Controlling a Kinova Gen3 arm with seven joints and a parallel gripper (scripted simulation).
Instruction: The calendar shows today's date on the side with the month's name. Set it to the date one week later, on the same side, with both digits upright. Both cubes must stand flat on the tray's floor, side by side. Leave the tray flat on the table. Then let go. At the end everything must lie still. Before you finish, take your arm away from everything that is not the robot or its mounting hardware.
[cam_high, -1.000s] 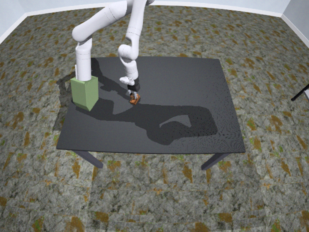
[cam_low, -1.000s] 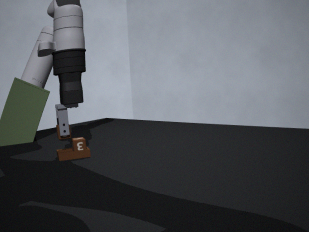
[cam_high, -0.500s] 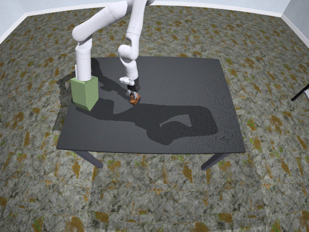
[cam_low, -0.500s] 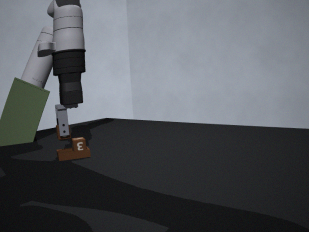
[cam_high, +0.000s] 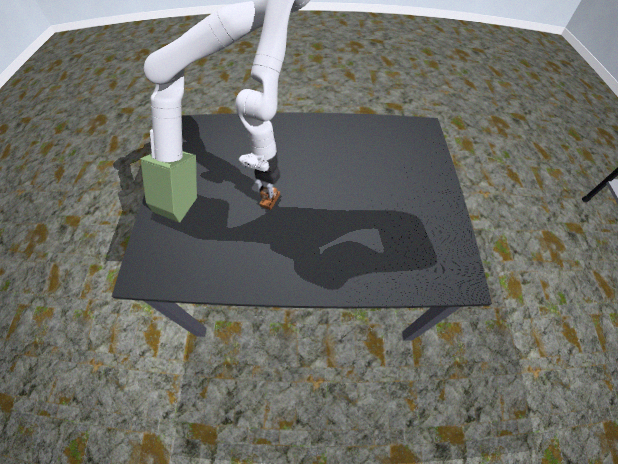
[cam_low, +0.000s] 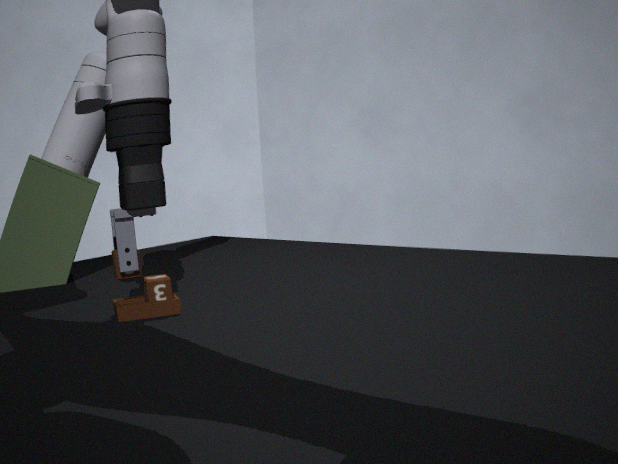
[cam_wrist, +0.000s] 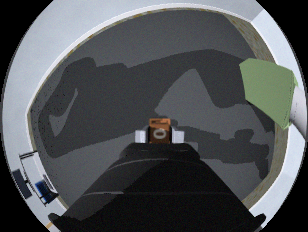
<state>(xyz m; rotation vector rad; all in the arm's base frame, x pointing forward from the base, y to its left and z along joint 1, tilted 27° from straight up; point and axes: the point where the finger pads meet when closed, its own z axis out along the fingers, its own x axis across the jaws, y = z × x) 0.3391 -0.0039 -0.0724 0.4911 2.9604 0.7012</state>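
My hand is 1 cm short of the cube, 3 cm to the right of it and 5 cm above it. From my hand the other things lie so: brown calendar tray (2 cm to the left, 6 cm below).
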